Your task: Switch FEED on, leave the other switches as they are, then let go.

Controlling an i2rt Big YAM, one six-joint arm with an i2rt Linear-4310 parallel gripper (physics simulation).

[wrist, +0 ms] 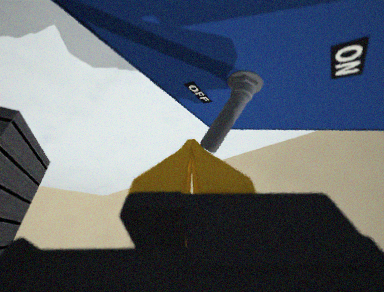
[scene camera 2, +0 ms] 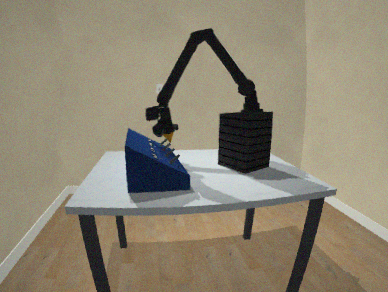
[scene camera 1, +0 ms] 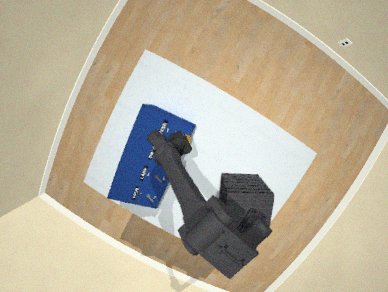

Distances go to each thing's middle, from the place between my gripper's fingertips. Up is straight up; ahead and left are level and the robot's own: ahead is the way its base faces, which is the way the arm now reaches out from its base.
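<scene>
The blue switch panel point(scene camera 1: 135, 179) is 20 cm to the left of my hand, 11 cm ahead of it and 3 cm below it. As for the feed lever point(wrist: 219, 129), my gripper is 2 cm to the right of it and 4 cm short of it. Going by their middles, the feed lever is the nearest to my gripper of the things named here.
</scene>
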